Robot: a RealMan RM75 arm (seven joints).
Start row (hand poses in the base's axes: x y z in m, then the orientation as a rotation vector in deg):
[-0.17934 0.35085 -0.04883 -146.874 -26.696 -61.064]
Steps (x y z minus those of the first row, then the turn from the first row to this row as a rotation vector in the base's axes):
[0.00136 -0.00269 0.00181 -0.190 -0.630 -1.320]
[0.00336 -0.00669 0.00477 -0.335 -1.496 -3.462]
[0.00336 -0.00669 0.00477 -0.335 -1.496 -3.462]
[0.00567 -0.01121 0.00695 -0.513 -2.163 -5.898]
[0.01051 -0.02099 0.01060 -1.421 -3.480 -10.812]
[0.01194 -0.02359 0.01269 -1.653 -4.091 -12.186]
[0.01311 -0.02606 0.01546 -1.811 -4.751 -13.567]
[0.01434 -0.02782 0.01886 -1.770 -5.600 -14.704]
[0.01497 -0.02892 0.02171 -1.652 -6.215 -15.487]
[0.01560 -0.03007 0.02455 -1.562 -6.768 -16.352]
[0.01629 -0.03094 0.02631 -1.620 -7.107 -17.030]
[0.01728 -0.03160 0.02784 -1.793 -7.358 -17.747]
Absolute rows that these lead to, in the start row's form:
[-0.17798 0.34816 -0.04702 -147.425 -25.343 -62.360]
[-0.17598 0.34416 -0.04406 -148.206 -22.976 -64.247]
[-0.17598 0.34416 -0.04406 -148.206 -22.976 -64.247]
[-0.17367 0.33964 -0.04188 -149.191 -20.172 -65.963]
[-0.16883 0.32986 -0.03823 -151.527 -14.716 -69.397]
[-0.16740 0.32726 -0.03614 -152.010 -13.203 -70.683]
[-0.16623 0.32479 -0.03337 -152.385 -11.632 -72.032]
[-0.16500 0.32303 -0.02997 -152.372 -10.299 -73.544]
[-0.16437 0.32193 -0.02712 -152.253 -9.329 -74.618]
[-0.16374 0.32078 -0.02428 -152.209 -8.247 -75.633]
[-0.16305 0.31991 -0.02252 -152.333 -7.449 -76.311]
[-0.16206 0.31925 -0.02099 -152.617 -6.642 -76.892]

